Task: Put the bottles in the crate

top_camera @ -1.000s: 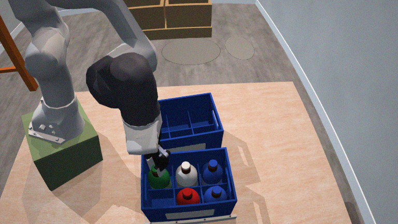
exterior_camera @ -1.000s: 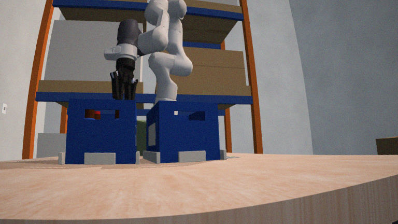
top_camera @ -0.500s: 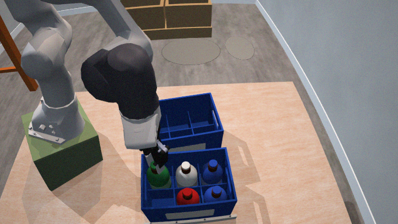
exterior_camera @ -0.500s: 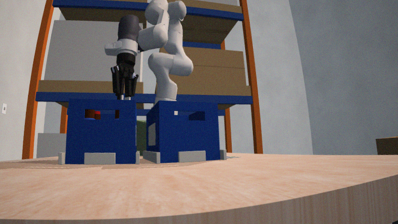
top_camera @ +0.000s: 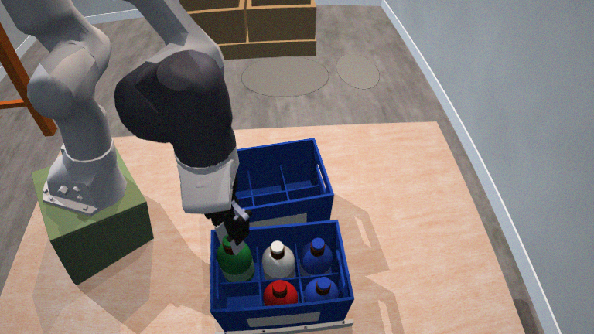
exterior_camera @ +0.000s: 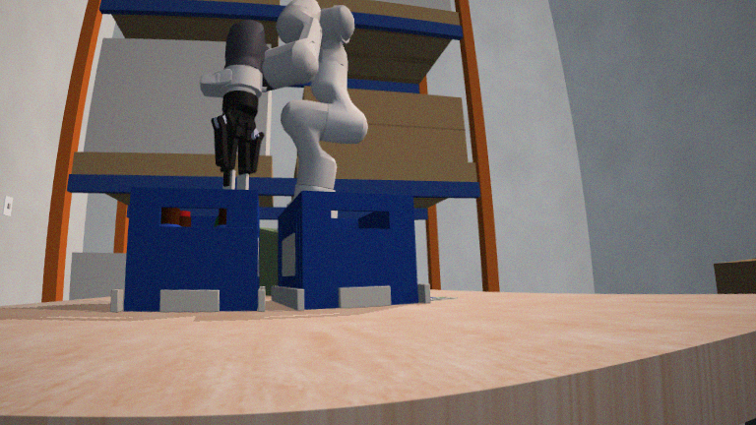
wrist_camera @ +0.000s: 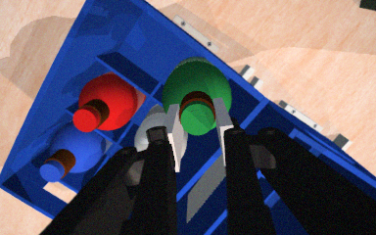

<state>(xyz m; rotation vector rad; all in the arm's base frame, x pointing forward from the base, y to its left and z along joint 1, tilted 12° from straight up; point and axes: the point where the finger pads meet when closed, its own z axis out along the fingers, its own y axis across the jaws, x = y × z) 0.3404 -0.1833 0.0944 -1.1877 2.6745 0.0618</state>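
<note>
Now: the green-labelled bottle 8 cm below my hand. Also, from my hand: red bottle (14 cm below, 9 cm ahead, 8 cm to the right); then blue bottle (18 cm ahead, 14 cm below, 1 cm to the left); then white bottle (14 cm below, 9 cm ahead, 1 cm to the left).
</note>
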